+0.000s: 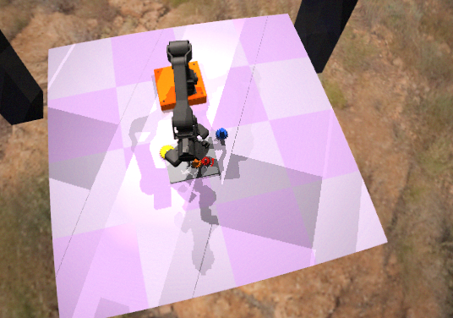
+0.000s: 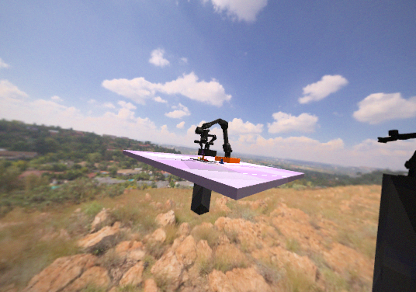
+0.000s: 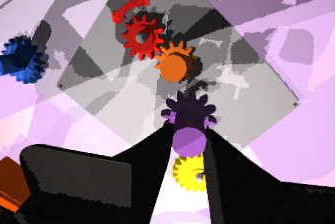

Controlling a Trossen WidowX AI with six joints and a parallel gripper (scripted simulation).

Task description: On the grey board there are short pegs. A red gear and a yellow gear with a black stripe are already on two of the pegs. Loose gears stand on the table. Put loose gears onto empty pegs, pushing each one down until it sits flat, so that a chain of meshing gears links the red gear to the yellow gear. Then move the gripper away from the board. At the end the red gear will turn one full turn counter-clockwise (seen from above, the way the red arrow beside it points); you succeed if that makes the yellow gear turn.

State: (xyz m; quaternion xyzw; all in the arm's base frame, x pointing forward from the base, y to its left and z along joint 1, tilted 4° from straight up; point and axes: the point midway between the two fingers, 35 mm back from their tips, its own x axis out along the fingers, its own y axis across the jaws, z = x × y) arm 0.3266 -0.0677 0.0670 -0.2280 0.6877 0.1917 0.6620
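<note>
Right now my gripper tip is 1 cm above the purple gear. Round my gripper tip: orange gear (6 cm below, 3 cm to the left, 2 cm ahead); red gear (7 cm to the left, 7 cm below, 1 cm ahead); yellow gear (8 cm to the right, 7 cm below, 6 cm behind).
</note>
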